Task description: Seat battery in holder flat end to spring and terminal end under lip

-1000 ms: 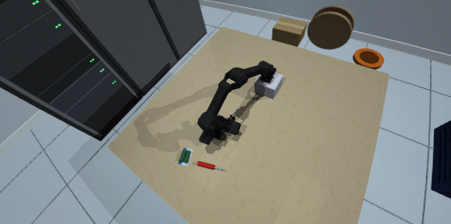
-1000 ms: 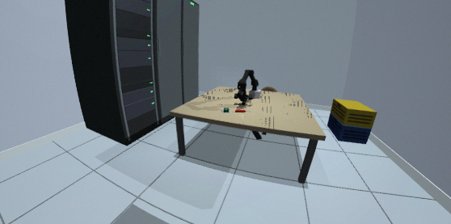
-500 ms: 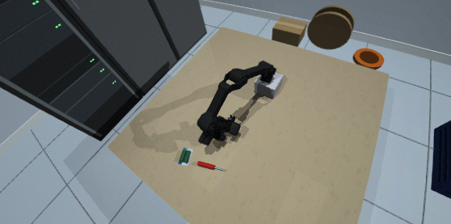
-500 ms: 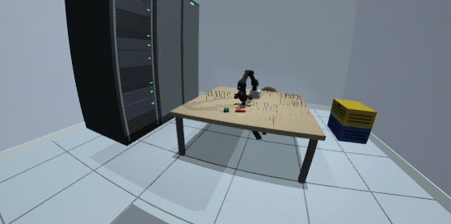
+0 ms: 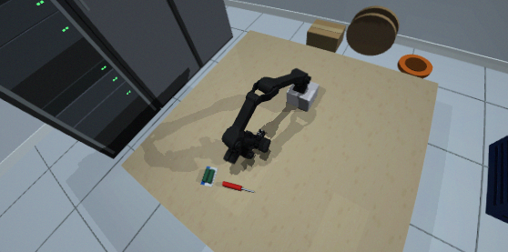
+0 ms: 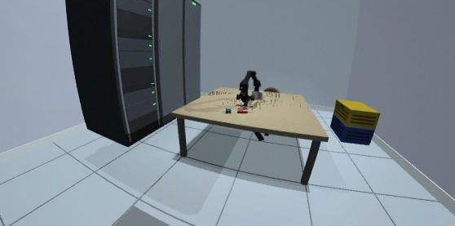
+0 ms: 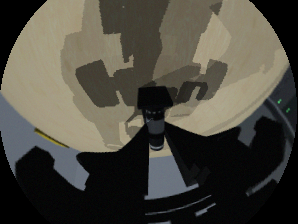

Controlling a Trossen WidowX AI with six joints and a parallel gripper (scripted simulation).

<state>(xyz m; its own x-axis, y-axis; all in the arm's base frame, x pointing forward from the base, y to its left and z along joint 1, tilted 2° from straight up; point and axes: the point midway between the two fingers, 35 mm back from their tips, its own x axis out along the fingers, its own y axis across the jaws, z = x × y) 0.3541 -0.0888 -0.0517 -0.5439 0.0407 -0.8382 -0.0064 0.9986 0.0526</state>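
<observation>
Right now my gripper tip is 1 cm below the cylindrical battery. Also, from my gripper tip: red-handled screwdriver (25 cm ahead, 4 cm to the left, 1 cm below).
</observation>
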